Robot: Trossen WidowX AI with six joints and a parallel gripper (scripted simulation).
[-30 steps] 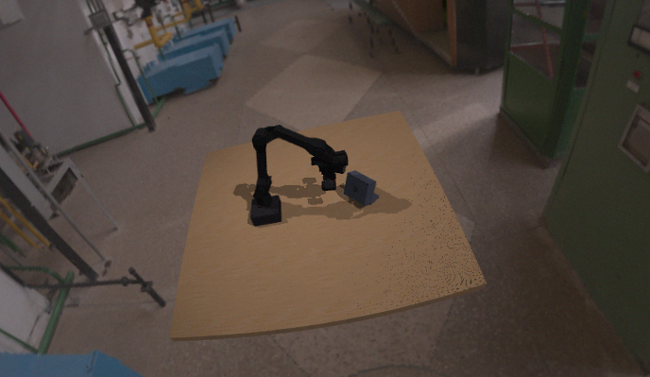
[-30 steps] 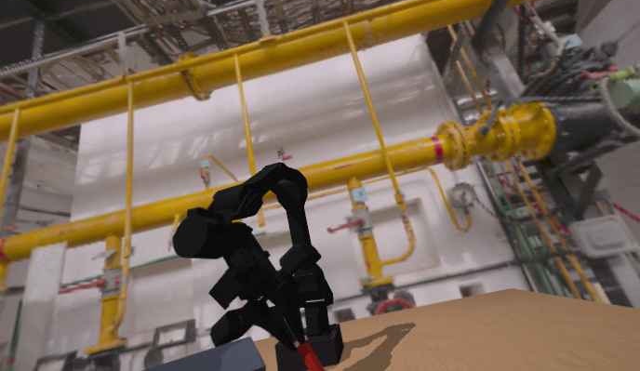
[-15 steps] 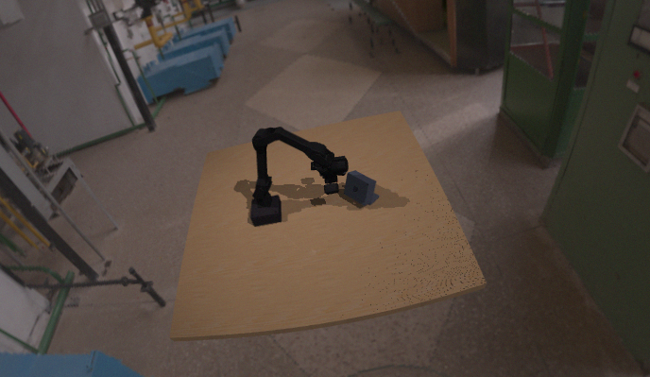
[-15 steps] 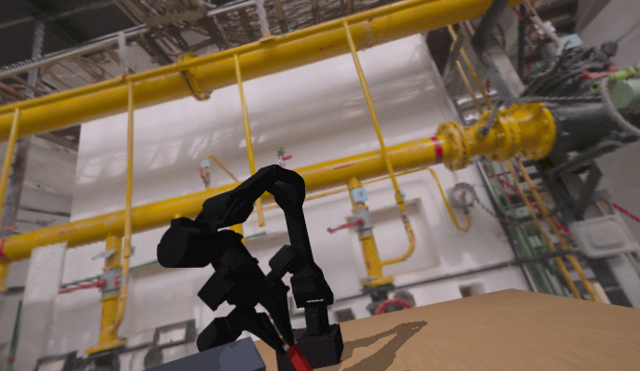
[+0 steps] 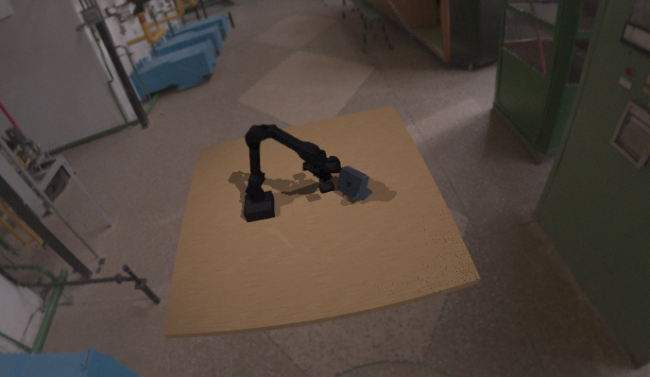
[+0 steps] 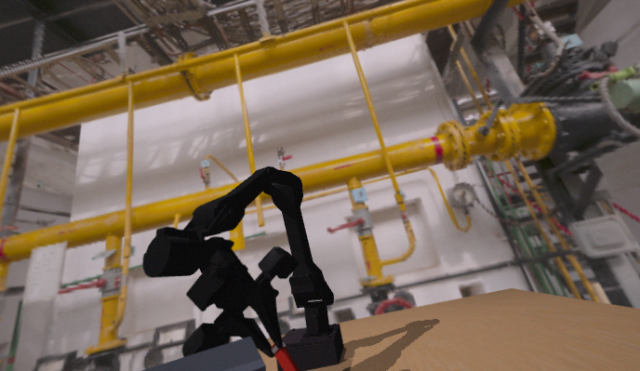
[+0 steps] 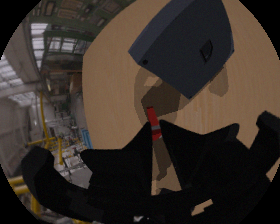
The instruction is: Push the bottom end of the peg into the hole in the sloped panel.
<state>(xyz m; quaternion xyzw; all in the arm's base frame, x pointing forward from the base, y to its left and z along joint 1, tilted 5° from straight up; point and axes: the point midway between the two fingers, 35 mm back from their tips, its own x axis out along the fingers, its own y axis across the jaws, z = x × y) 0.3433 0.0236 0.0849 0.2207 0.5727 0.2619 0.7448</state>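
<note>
Now: gripper tip 11 cm short of the grey-blue sloped panel, 5 cm to the left of it and 3 cm above it. From my gripper tip the other things lie so: red peg: 1 cm behind, 1 cm to the left, 1 cm below.
</note>
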